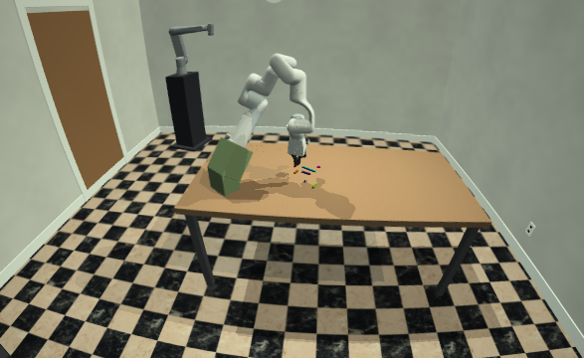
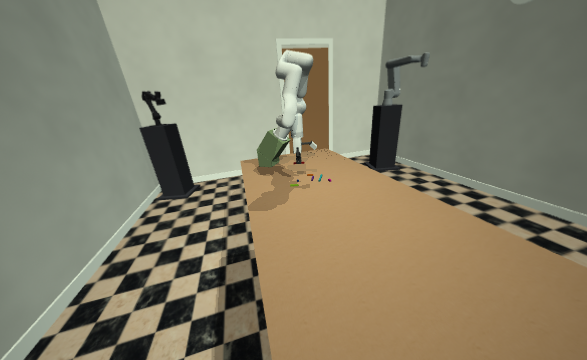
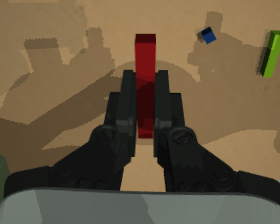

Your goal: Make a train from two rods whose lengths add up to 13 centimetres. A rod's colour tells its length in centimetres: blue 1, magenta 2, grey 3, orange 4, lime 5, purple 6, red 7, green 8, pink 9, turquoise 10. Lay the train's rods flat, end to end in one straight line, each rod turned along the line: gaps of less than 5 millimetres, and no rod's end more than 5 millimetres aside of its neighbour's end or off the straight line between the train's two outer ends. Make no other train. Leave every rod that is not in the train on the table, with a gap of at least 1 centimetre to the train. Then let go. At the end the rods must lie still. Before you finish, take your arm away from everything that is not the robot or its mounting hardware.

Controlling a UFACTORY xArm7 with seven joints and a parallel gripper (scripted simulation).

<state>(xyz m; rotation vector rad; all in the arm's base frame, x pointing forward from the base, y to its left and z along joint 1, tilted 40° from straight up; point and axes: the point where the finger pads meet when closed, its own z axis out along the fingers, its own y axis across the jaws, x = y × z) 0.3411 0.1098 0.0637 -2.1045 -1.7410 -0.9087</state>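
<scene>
Right now my hand is 30 mm short of the purple rod, 80 mm to the right of it and 120 mm above it. The rest, counted from my hand: red rod (20 mm below); then orange rod (30 mm behind, 70 mm to the left, 120 mm below); then small blue rod (60 mm ahead, 20 mm to the right, 120 mm below).
</scene>
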